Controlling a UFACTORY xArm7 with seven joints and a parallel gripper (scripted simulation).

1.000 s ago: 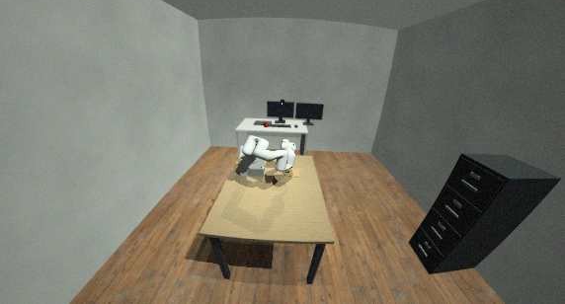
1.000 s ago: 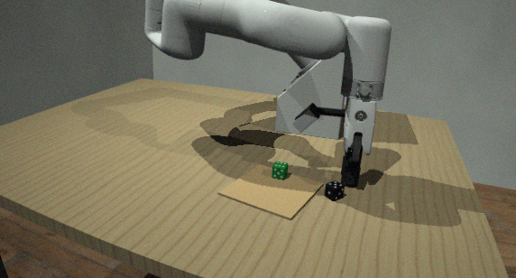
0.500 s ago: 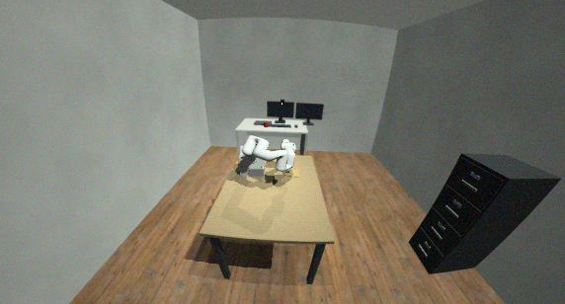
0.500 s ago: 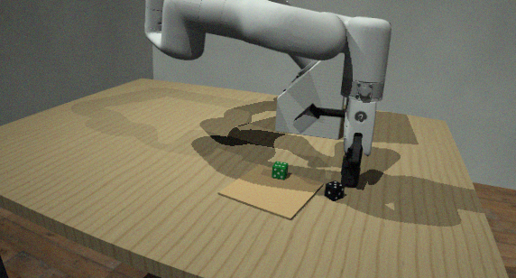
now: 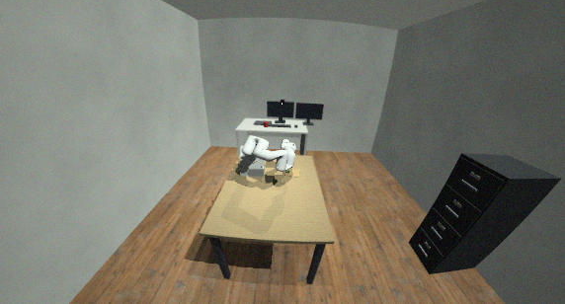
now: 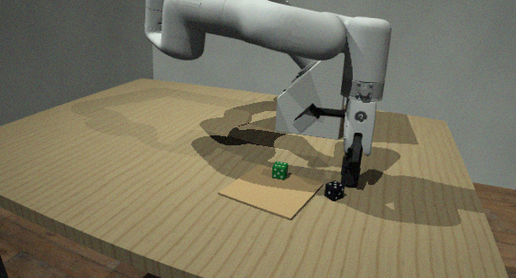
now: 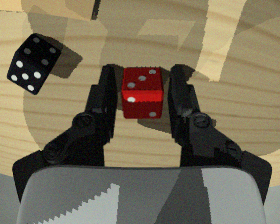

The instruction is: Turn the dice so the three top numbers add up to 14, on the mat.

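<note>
Right now my hand is 10 mm above the red die. Round my hand: green die: 30 mm ahead, 130 mm to the right; black die: 70 mm ahead, 30 mm to the right, 10 mm below; tan mat: 80 mm ahead, 130 mm to the right, 20 mm below.
</note>
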